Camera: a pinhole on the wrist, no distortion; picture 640 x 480 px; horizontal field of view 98.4 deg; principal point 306.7 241.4 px. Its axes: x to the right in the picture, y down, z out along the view. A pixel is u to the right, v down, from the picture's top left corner.
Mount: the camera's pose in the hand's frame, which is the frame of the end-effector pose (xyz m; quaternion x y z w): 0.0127 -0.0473 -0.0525 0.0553 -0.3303 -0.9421 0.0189
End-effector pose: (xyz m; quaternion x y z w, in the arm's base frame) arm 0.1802 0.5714 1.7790 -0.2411 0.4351 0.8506 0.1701
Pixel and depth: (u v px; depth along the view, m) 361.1 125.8 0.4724
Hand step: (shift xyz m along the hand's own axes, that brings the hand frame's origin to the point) -0.1346 0.3934 0.1820
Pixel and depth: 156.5 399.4 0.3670
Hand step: 0.1679 0.0307 0.3816
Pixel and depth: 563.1 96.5 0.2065
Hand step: -0.2017 0.1516 0.0225
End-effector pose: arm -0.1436 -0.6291 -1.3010 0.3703 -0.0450 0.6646 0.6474
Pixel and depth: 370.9 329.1 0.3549
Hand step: -0.1107 0.0788 0.2856
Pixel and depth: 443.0 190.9 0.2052
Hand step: -0.1118 0.1020 0.0740
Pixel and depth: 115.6 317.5 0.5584
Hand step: 0.3311 0.2067 0.5121
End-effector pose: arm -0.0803 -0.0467 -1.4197 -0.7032 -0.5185 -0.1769 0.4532
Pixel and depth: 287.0 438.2 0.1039
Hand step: 0.0079 -0.0401 0.0750
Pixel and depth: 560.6 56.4 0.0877
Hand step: -0.0775 0.0472 -0.0285
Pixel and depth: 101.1 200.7 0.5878
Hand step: 0.3787 0.4165 0.3895
